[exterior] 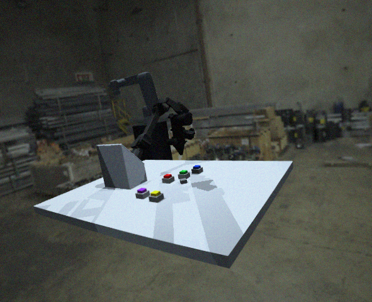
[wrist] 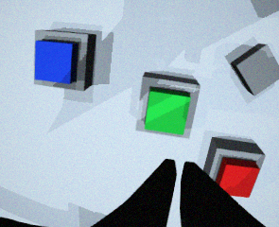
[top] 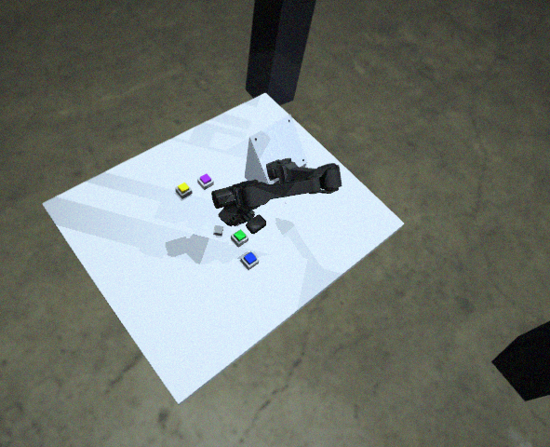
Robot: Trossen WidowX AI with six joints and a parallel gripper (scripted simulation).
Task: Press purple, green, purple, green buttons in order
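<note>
Now: the green button 10 cm below my gripper tip and 1 cm behind it. Round my gripper tip: blue button (10 cm to the left, 10 cm below, 1 cm ahead); then red button (10 cm below, 8 cm to the right, 5 cm behind); then small grey block (12 cm below, 7 cm to the right, 4 cm ahead).
</note>
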